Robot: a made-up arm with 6 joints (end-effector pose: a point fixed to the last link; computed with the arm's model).
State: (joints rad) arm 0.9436 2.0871 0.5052 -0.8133 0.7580 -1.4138
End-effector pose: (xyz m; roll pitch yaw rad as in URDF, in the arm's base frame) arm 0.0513 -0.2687 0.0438 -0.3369 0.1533 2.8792
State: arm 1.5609 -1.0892 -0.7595 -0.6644 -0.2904 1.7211
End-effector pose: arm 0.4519 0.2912 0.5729 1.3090 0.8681 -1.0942
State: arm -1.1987 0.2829 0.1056 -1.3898 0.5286 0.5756
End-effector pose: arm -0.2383 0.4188 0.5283 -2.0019 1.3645 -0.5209
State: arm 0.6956 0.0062 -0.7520 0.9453 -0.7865 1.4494
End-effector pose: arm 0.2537 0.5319 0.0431 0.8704 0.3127 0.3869
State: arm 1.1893 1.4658 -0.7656 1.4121 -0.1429 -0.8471
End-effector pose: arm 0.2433 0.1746 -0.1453 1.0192 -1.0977 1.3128
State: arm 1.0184 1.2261 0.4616 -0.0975 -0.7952 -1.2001
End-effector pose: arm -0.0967 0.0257 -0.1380 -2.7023 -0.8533 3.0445
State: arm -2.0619 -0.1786 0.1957 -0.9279 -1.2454 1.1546
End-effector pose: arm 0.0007 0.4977 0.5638 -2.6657 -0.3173 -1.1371
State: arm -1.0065 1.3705 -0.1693 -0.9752 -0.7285 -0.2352
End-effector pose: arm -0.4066 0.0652 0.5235 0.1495 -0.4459 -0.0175
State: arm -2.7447 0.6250 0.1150 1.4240 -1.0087 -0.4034
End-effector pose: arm 0.3521 0.3073 0.6555 -2.4475 -0.5591 -2.5528
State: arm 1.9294 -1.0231 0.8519 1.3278 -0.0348 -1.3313
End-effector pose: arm -0.0468 0.5071 0.5177 2.9572 0.9608 -0.8643
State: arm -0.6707 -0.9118 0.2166 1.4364 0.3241 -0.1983
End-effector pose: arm 0.0741 0.5145 0.1104 0.7000 0.4672 -1.5845
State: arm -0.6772 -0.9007 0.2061 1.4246 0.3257 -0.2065
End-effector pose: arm 0.0680 0.5158 0.1113 0.6945 0.4592 -1.5705
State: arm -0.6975 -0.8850 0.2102 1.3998 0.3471 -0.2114
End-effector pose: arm 0.0604 0.5187 0.1164 0.6694 0.4539 -1.5492
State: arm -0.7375 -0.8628 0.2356 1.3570 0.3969 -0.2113
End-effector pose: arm 0.0512 0.5237 0.1278 0.6171 0.4572 -1.5163
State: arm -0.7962 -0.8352 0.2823 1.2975 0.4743 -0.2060
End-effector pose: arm 0.0424 0.5303 0.1453 0.5410 0.4775 -1.4721
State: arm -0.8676 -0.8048 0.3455 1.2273 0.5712 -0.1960
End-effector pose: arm 0.0367 0.5372 0.1667 0.4518 0.5233 -1.4225
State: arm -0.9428 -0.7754 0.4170 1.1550 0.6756 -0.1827
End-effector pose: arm 0.0358 0.5434 0.1883 0.3632 0.5940 -1.3776
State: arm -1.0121 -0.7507 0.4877 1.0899 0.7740 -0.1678
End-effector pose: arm 0.0394 0.5481 0.2064 0.2858 0.6781 -1.3474
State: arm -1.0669 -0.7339 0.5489 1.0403 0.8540 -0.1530
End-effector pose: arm 0.0460 0.5509 0.2186 0.2252 0.7566 -1.3364
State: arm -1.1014 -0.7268 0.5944 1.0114 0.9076 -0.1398
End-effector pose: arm 0.0532 0.5519 0.2244 0.1838 0.8121 -1.3418
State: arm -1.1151 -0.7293 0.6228 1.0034 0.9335 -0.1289
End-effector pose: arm 0.0597 0.5515 0.2248 0.1607 0.8377 -1.3574
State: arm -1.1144 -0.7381 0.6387 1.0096 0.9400 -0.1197
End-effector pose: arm 0.0654 0.5502 0.2219 0.1511 0.8414 -1.3767
